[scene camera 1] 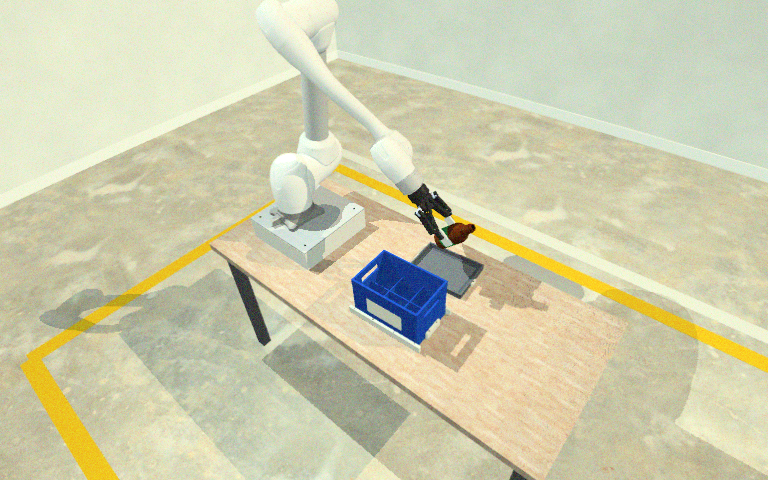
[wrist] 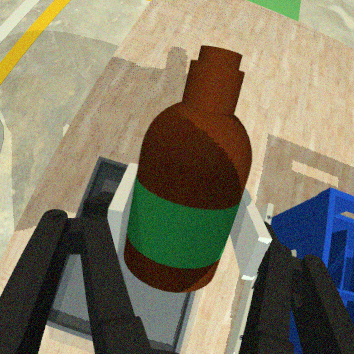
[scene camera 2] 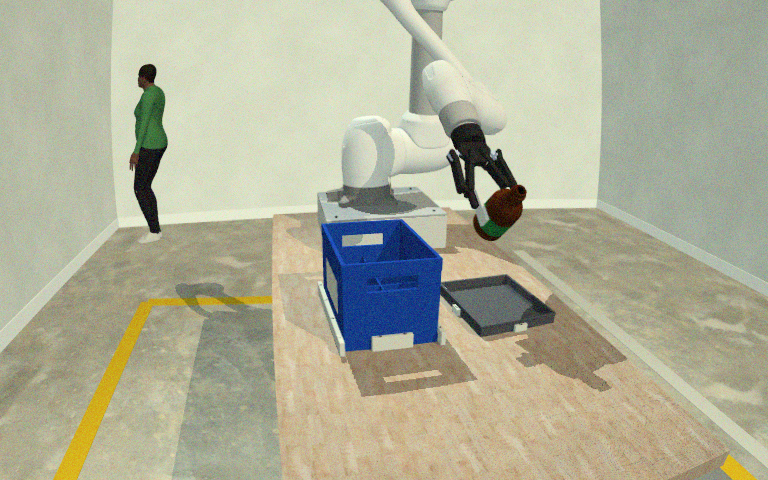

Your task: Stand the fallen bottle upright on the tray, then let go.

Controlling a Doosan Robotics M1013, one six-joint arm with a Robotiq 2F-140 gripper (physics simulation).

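Places are measured from the arm's base along level axes (x left, y back, z up), in millimetres.
Pixels of known places: gripper, fingertip midpoint: (scene camera 1: 453, 238) (wrist: 183, 191) (scene camera 2: 500, 221); arm's base, link origin: (scene camera 1: 297, 212) (scene camera 2: 367, 199).
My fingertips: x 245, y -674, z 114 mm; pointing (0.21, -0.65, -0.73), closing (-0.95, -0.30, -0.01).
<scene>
Ahead of a thing's pixels: the offset from my fingertips to its top centre. "spot": to the spot under its first point.
The brown bottle {dx +2, dy -9, dz +89 mm} (scene camera 1: 461, 232) (scene camera 2: 502, 210) (wrist: 192, 160) with a green label is held in the air, tilted, with its neck end higher than its base. My gripper (scene camera 1: 446, 230) (scene camera 2: 494, 202) (wrist: 183, 191) is shut on the bottle, with its light pads on either side of the label; the arm's wrist is tilted too. The dark grey tray {spot: dx +28, dy +56, dz -214 mm} (scene camera 1: 444, 268) (scene camera 2: 487, 302) (wrist: 155, 305) lies flat on the table below the bottle, with a gap between them. In the wrist view the bottle and fingers hide part of the tray.
A blue divided crate {dx -254, dy +22, dz -44 mm} (scene camera 1: 404, 308) (scene camera 2: 390, 308) (wrist: 300, 227) stands beside the tray, between low white brackets. The robot's base block (scene camera 1: 283, 240) (scene camera 2: 427, 229) is at the table's far end. A person in a green top (scene camera 2: 150, 121) stands on the floor beyond the table in scene camera 2.
</scene>
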